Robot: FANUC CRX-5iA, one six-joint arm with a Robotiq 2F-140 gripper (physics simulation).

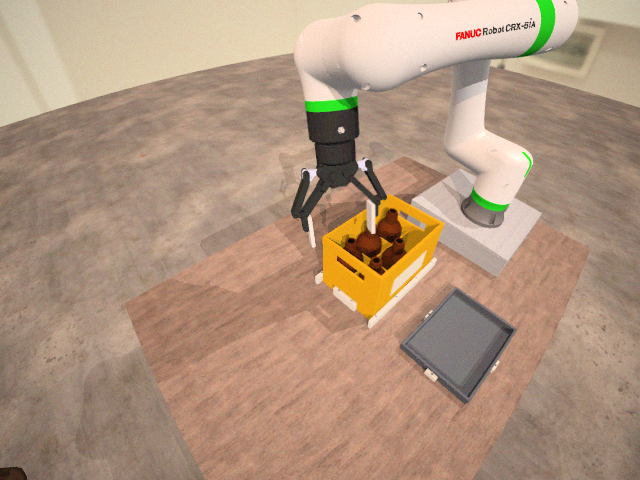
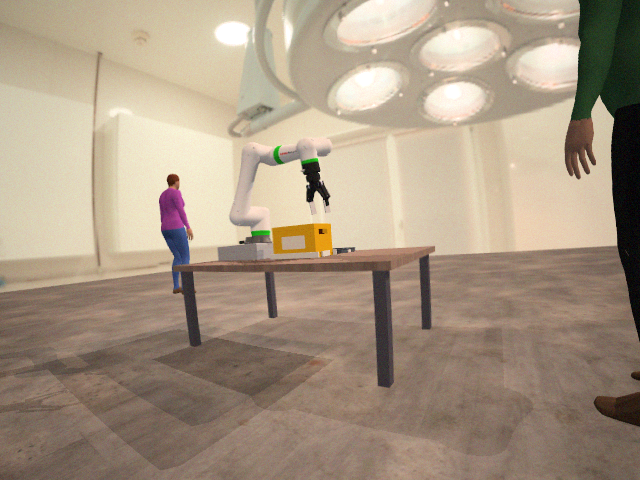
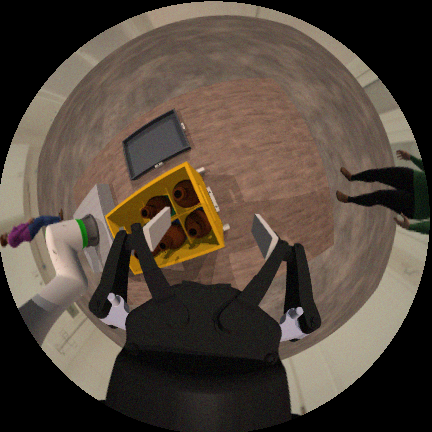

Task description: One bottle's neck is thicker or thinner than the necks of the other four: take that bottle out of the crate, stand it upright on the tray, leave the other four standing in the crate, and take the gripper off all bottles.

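Where they show: gripper, fingertip midpoint: [image 1: 342, 236] [image 2: 321, 213] [image 3: 211, 219]; arm's base, origin of the base link: [image 1: 481, 213] [image 3: 91, 229].
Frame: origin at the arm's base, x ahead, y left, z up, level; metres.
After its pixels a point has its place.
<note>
Five brown bottles stand in the yellow crate [image 1: 347, 284] {x 0.544, y -0.112, z -0.014 m} [image 2: 323, 243] {x 0.544, y -0.118, z -0.016 m} [image 3: 212, 221] {x 0.544, y -0.148, z 0.089 m}. On the tray side are a front bottle [image 1: 376, 266] {x 0.508, y -0.059, z 0.072 m} [image 3: 186, 194] {x 0.511, y -0.077, z 0.061 m} and its neighbour [image 1: 393, 254] {x 0.421, y -0.071, z 0.042 m} [image 3: 155, 206] {x 0.419, y -0.068, z 0.043 m}. The far row holds a left bottle [image 1: 353, 248] {x 0.500, y -0.141, z 0.066 m} [image 3: 198, 224] {x 0.508, y -0.148, z 0.058 m}, a middle bottle [image 1: 368, 243] {x 0.432, y -0.146, z 0.035 m} [image 3: 171, 237] {x 0.426, y -0.156, z 0.046 m} and a back bottle [image 1: 389, 227] {x 0.339, y -0.148, z 0.037 m}. Fingers partly cover some; I cannot tell which neck differs. My gripper [image 1: 341, 238] {x 0.552, y -0.133, z 0.143 m} [image 2: 320, 210] {x 0.552, y -0.133, z 0.143 m} [image 3: 211, 219] {x 0.552, y -0.133, z 0.143 m} is open and empty above the crate's left end, one finger over the crate, the other outside it. The dark tray [image 1: 457, 338] {x 0.424, y 0.169, z -0.079 m} [image 3: 157, 145] {x 0.442, y 0.153, z -0.079 m} is empty.
Pale blocks [image 1: 344, 299] {x 0.556, y -0.107, z -0.065 m} edge the crate, and small ones [image 1: 430, 375] {x 0.558, y 0.174, z -0.072 m} edge the tray. The arm's grey base block [image 1: 496, 248] {x 0.125, y 0.110, z -0.004 m} [image 2: 245, 252] {x 0.045, y -0.200, z -0.038 m} stands beyond the crate's far end. All stand on the wooden table [image 1: 248, 372] {x 0.857, y -0.117, z -0.084 m} [image 2: 408, 253] {x 1.024, y -0.204, z -0.084 m}. Two people stand away from the table.
</note>
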